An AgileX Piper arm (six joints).
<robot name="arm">
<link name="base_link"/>
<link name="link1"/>
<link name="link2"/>
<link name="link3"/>
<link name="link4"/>
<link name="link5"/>
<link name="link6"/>
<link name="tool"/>
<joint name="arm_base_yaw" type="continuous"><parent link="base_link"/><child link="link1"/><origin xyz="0 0 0.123"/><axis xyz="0 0 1"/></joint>
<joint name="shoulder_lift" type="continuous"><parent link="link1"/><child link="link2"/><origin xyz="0 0 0" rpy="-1.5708 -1.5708 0"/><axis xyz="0 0 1"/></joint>
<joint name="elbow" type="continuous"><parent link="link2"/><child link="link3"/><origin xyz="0.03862 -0.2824 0" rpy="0 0 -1.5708"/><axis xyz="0 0 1"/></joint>
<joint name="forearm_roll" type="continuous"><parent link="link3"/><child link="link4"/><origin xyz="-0.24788 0.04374 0" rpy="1.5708 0 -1.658"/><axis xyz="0 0 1"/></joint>
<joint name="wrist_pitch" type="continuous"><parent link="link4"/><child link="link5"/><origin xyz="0 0 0" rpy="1.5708 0 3.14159"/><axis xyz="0 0 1"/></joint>
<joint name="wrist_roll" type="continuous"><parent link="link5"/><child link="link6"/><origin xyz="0 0.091 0" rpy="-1.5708 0 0"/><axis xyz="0 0 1"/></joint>
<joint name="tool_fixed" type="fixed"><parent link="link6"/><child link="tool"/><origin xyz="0 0 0" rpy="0 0 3.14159"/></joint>
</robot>
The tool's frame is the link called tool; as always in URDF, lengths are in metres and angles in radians. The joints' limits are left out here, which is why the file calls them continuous.
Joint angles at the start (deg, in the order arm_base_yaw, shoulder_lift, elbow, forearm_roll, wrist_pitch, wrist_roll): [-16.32 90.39 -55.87 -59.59 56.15 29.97]
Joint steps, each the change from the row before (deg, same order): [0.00 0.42 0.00 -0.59 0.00 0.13]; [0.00 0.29 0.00 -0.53 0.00 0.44]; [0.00 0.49 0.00 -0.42 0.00 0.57]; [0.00 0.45 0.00 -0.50 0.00 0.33]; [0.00 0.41 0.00 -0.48 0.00 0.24]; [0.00 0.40 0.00 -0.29 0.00 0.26]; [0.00 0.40 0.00 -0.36 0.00 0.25]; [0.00 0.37 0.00 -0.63 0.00 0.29]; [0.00 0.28 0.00 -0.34 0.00 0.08]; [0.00 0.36 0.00 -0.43 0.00 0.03]
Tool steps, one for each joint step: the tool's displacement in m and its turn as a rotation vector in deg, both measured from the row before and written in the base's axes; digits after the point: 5 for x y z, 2 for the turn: [0.00105 -0.00071 -0.00158 -0.37 0.45 0.21]; [0.00077 -0.00058 -0.00097 -0.33 0.07 -0.01]; [0.00111 -0.00061 -0.00213 -0.18 0.13 -0.15]; [0.00105 -0.00064 -0.00185 -0.27 0.30 0.05]; [0.00096 -0.00059 -0.00167 -0.26 0.32 0.10]; [0.00086 -0.00044 -0.00181 -0.11 0.25 -0.01]; [0.00088 -0.00049 -0.00175 -0.17 0.27 0.04]; [0.00094 -0.00067 -0.00133 -0.39 0.28 0.16]; [0.00065 -0.00040 -0.00115 -0.19 0.29 0.14]; [0.00083 -0.00050 -0.00149 -0.24 0.42 0.22]
